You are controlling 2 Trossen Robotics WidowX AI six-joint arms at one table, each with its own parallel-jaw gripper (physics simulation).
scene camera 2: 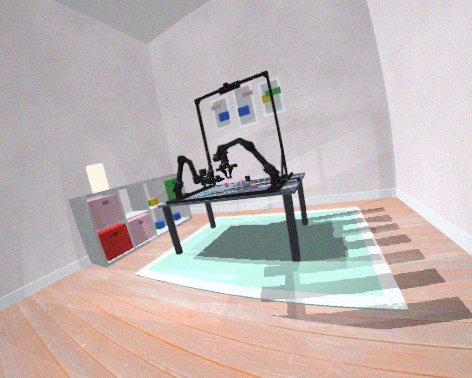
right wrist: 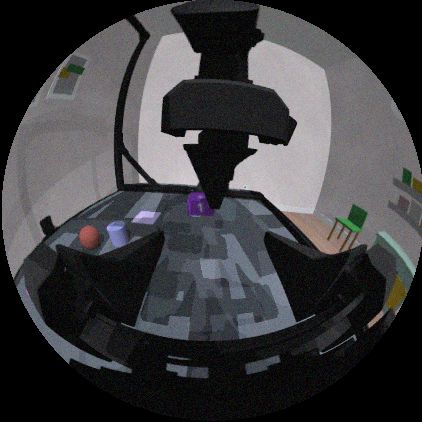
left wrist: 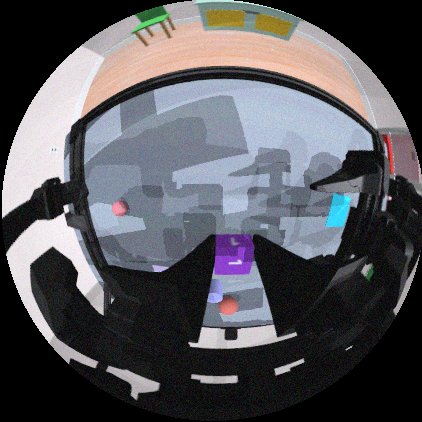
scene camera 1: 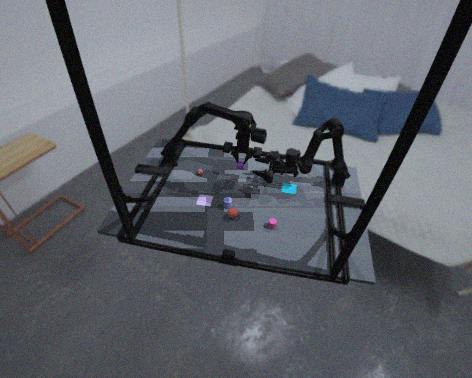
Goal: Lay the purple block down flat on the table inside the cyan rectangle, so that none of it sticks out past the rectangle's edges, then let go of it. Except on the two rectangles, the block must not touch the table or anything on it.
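Frame: origin at the left arm's base, x ahead, y left, z up, level; metres.
Where they show: left gripper, fingertip midpoint: [scene camera 2: 228, 177] [right wrist: 214, 202] [left wrist: 233, 238] [scene camera 1: 241, 163]; right gripper, fingertip midpoint: [scene camera 2: 222, 179] [right wrist: 214, 236] [left wrist: 301, 234] [scene camera 1: 253, 165]; left arm's base at its link origin: [scene camera 2: 276, 183] [left wrist: 76, 190] [scene camera 1: 170, 161]; right arm's base at its link origin: [scene camera 2: 179, 197] [scene camera 1: 338, 181].
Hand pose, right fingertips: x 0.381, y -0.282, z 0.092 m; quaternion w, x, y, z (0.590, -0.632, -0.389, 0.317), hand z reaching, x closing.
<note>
Each offset is from my right fingertips to the centre of the thing. "*": to the spot under its first point.
The purple block @[0.020 m left, 0.066 m back, 0.003 m up] [scene camera 1: 240, 165] [scene camera 2: 229, 177] [left wrist: 233, 255] [right wrist: 199, 205] is held above the table between the fingertips of my left gripper [scene camera 1: 241, 161] [left wrist: 233, 238], which points down. The cyan rectangle @[* 0.108 m right, 0.168 m ahead, 0.110 m down] [scene camera 1: 289, 188] [left wrist: 338, 210] lies on the table, to the right of the block in scene camera 1 and in the left wrist view. My right gripper [scene camera 1: 256, 166] [right wrist: 214, 236] is open and empty. It reaches sideways between the block and the cyan rectangle, and one of its fingers shows just above the rectangle in the left wrist view. The cyan rectangle does not show in the right wrist view.
A pale lilac rectangle @[* 0.054 m right, 0.277 m back, 0.110 m down] [scene camera 1: 204, 200] [right wrist: 147, 217] lies left of a lavender cylinder @[0.122 m right, 0.180 m back, 0.090 m down] [scene camera 1: 228, 202] [left wrist: 215, 291] [right wrist: 118, 234]. A red ball @[0.194 m right, 0.179 m back, 0.086 m down] [scene camera 1: 233, 213] [left wrist: 228, 305] [right wrist: 89, 237] sits beside the cylinder. A pink ball @[0.143 m left, 0.247 m back, 0.095 m down] [scene camera 1: 200, 171] [left wrist: 120, 208] and a magenta cylinder @[0.309 m right, 0.030 m back, 0.091 m down] [scene camera 1: 272, 223] stand farther out.
</note>
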